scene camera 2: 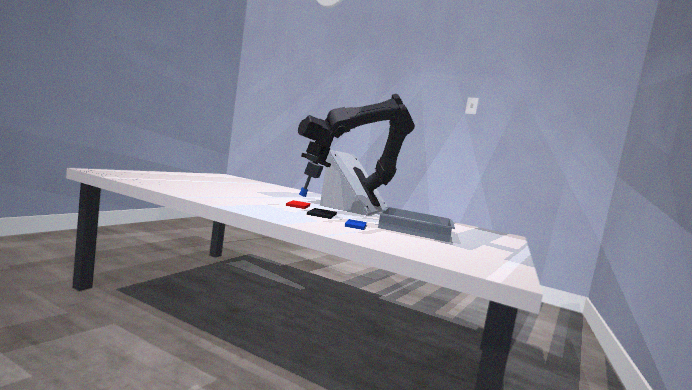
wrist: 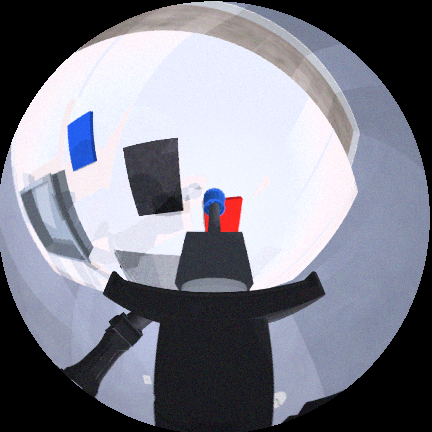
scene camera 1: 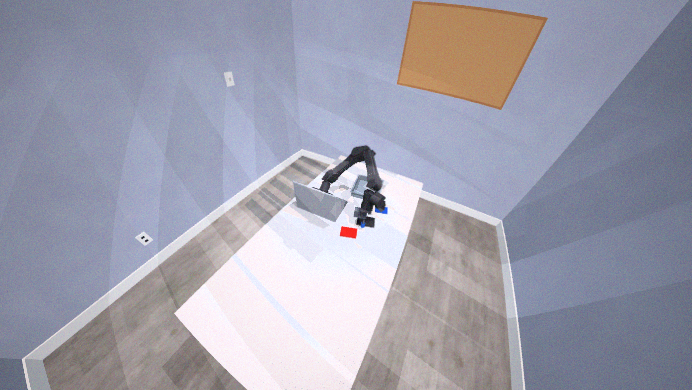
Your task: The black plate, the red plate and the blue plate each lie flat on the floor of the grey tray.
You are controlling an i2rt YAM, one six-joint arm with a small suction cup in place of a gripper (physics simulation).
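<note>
The red plate lies flat on the table. The black plate lies flat beside it. The blue plate lies flat between the black plate and the grey tray, which also shows in scene camera 1, partly behind the arm. My suction cup is blue, holds no plate and hangs a little above the table near the red plate. In the wrist view it covers a corner of the red plate.
The grey slanted arm stand rises from the white table, next to the plates and the tray. The black arm arches above the table.
</note>
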